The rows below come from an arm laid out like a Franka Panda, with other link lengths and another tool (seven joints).
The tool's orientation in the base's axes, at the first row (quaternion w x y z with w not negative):
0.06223 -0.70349 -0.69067 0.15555
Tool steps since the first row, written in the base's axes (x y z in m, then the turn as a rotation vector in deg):
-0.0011 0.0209 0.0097 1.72 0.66 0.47
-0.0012 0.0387 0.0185 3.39 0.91 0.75
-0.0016 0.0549 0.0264 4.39 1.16 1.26
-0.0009 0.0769 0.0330 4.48 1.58 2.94
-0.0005 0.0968 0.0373 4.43 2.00 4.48
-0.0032 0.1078 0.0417 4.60 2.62 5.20
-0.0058 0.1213 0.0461 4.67 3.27 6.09
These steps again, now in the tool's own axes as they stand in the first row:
0.0194 -0.0048 -0.0115 0.59 1.47 -1.05
0.0359 -0.0082 -0.0220 0.79 2.97 -1.86
0.0509 -0.0116 -0.0314 0.97 3.76 -2.68
0.0718 -0.0138 -0.0407 1.16 3.32 -4.34
0.0910 -0.0155 -0.0474 1.38 2.79 -5.83
0.1013 -0.0198 -0.0521 1.89 2.71 -6.64
0.1141 -0.0241 -0.0572 2.42 2.48 -7.59

